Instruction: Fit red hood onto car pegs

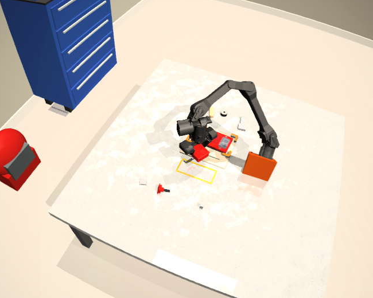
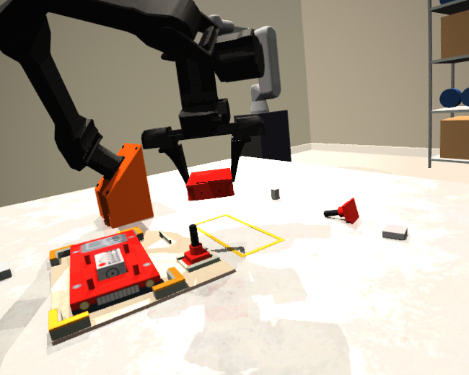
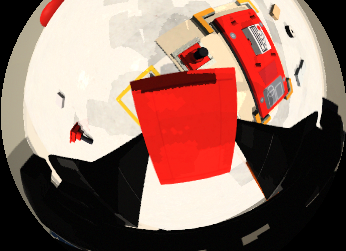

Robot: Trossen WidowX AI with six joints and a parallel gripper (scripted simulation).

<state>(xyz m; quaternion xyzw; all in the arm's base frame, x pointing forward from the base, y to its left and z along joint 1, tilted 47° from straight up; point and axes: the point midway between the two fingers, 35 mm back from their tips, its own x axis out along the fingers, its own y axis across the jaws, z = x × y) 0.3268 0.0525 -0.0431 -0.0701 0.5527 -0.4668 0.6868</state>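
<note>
Right now the grey engine block is 170 mm to the right of my gripper tip and 80 mm below it. From my gripper tip the other things lie so: hood (right at my gripper tip).
</note>
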